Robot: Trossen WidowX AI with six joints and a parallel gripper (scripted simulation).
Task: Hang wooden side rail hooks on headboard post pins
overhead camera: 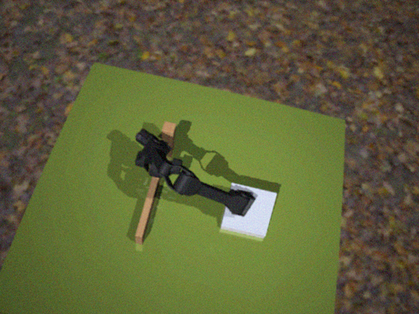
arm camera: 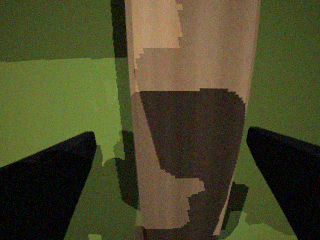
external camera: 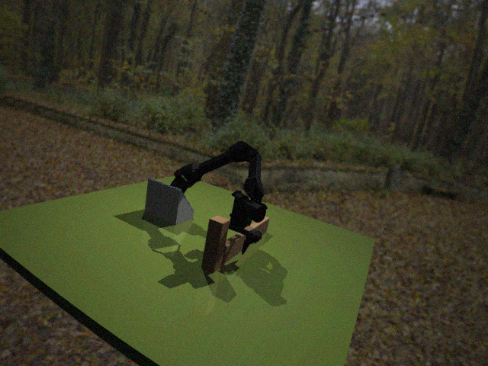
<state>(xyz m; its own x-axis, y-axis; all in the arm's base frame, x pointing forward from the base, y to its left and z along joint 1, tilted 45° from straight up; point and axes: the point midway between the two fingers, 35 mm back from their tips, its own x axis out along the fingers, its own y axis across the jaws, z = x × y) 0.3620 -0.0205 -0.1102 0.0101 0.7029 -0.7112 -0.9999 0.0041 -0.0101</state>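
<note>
The wooden headboard post lies 13 cm to the right of my gripper tip, 7 cm above it and 1 cm behind it.
</note>
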